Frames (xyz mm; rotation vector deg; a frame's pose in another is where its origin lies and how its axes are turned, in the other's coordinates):
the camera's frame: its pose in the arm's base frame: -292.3 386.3 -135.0 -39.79 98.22 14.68
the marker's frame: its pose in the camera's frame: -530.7 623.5 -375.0 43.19 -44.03 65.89
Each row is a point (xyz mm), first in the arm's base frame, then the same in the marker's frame.
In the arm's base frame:
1: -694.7 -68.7 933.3
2: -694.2 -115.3 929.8
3: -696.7 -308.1 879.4
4: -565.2 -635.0 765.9
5: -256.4 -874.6 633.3
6: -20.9 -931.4 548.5
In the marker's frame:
1: -939.7 -2.2 592.7
2: -973.1 -30.6 608.9
3: -1093.6 -178.6 666.3
4: -1232.6 -442.8 885.2
5: -1229.1 -662.1 1234.8
6: -1139.5 -746.7 1460.0

